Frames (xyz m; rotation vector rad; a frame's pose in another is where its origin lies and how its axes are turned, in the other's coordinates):
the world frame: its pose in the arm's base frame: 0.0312 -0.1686 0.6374 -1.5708 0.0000 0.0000
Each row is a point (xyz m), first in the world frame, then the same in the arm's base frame.
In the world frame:
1: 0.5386 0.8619 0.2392
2: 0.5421 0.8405 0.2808
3: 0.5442 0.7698 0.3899
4: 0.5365 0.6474 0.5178
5: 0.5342 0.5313 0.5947
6: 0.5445 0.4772 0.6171
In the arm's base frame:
1: 0.5698 0.0706 -0.2245
2: 0.5733 0.1122 -0.2031
3: 0.5754 0.2213 -0.1324
4: 0.5677 0.3492 -0.0100
5: 0.5654 0.4261 0.1061
6: 0.5757 0.4485 0.1602

